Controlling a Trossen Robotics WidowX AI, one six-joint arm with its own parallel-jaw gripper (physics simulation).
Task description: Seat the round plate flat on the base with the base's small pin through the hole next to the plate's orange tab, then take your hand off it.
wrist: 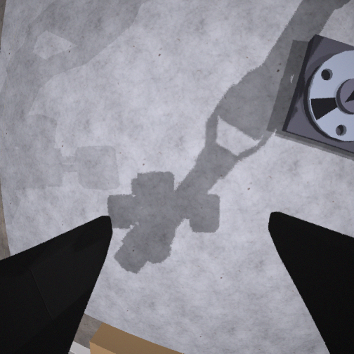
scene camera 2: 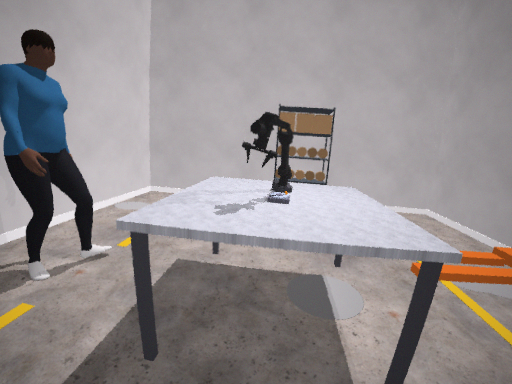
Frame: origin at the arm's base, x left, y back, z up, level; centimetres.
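Seen in the pictures: gripper, fingertip midpoint: (scene camera 2: 254, 165); arm's base, link origin: (scene camera 2: 282, 183).
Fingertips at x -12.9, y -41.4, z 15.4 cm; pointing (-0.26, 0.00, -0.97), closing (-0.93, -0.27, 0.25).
Observation:
Offsets run from my fingertips to a thing's top centre. "pt": to the spot under its first point. Level surfaces: height alone.
The round plate {dx +13.4, dy +13.1, dz -16.9 cm} (scene camera 2: 278, 194) (wrist: 342, 66) is pale blue-white and lies over the dark square base {pt dx +13.6, dy +6.9, dz -19.4 cm} (scene camera 2: 278, 200) (wrist: 298, 119). In the wrist view both are cut off by the right edge; two small round holes and a dark wedge show on the plate around a grey centre. The orange tab {dx +17.2, dy +15.7, dz -15.6 cm} (scene camera 2: 286, 192) is a small spot at the plate's right in the scene view, and does not show in the wrist view. The small pin cannot be made out, nor whether the plate lies fully flat. My gripper (scene camera 2: 256, 163) (wrist: 190, 222) is open and empty, high above the table, left of the base.
The pale table {dz -20.9 cm} (scene camera 2: 320, 220) (wrist: 240, 300) carries the arm's shadow. The arm stands behind the base. A shelf rack (scene camera 2: 306, 134) stands beyond the table. A person (scene camera 2: 37, 110) in a blue top stands at the left. Orange bars (scene camera 2: 475, 273) are at the right. A brown box (wrist: 130, 342) shows low in the wrist view.

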